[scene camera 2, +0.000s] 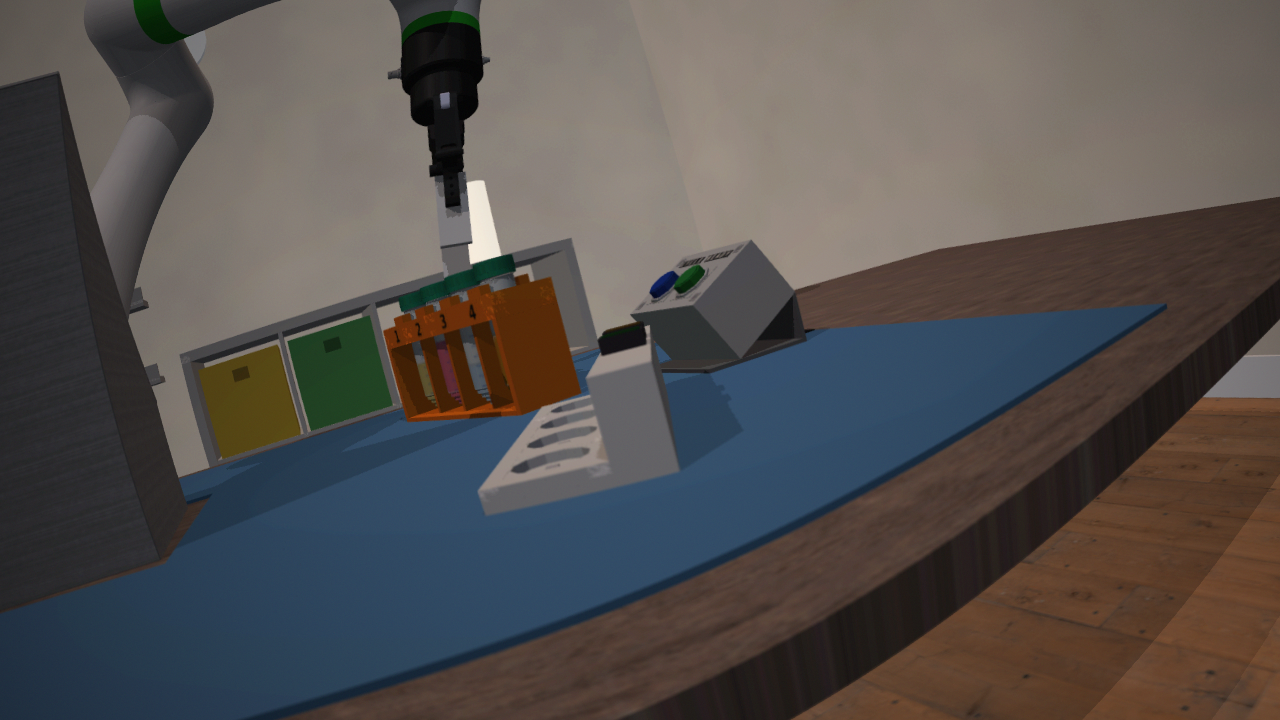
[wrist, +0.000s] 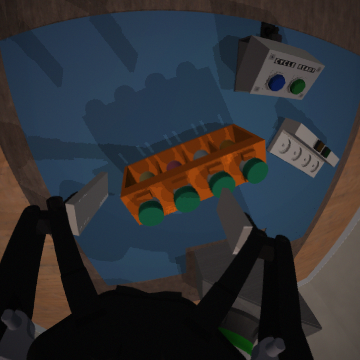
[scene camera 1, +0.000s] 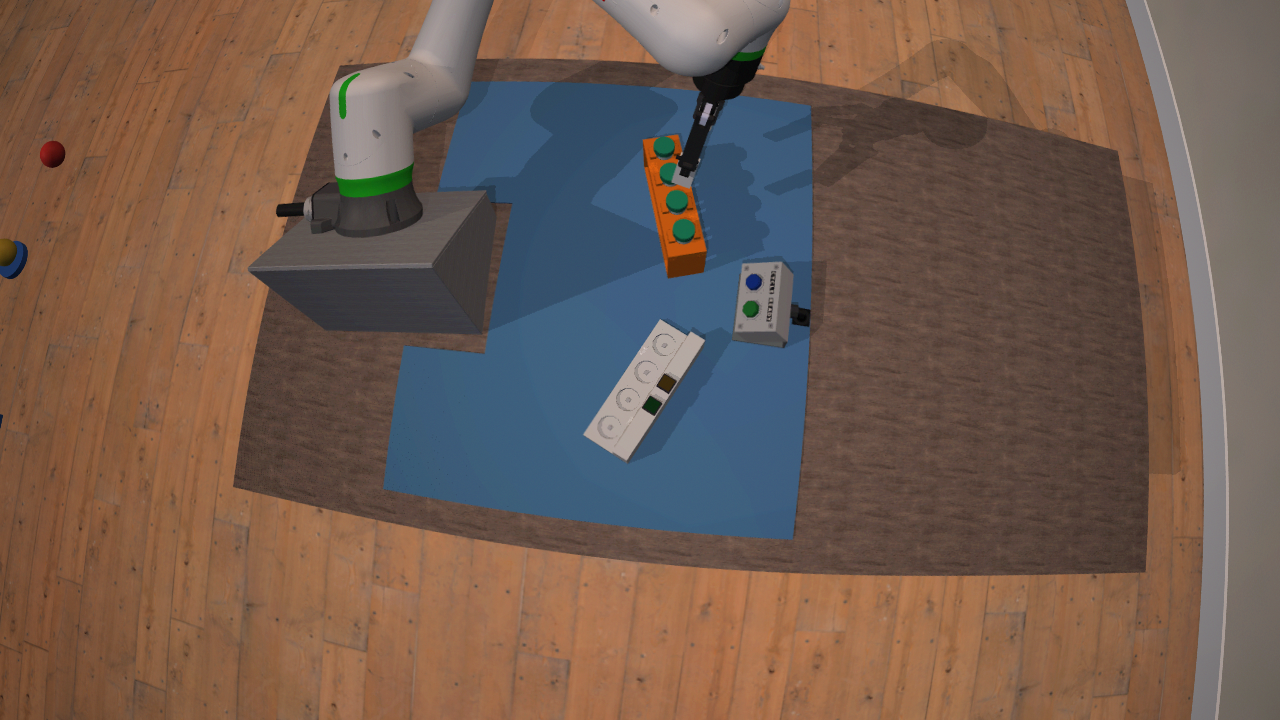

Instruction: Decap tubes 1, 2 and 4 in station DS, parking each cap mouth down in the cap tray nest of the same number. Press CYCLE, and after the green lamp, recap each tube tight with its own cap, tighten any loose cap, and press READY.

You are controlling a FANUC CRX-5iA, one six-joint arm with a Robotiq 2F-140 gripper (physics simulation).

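The orange rack holds four tubes with green caps on: cap 1, cap 2, cap 3 and cap 4. My gripper is open and empty, low over the rack. In the wrist view its fingers stand either side of caps 1 and 2, the right one overlapping cap 3's edge. The white cap tray has empty nests. Its amber lamp and green lamp look dark.
The grey button box carries a blue CYCLE button and a green READY button. The arm's grey pedestal stands at the blue mat's left in scene camera 1.
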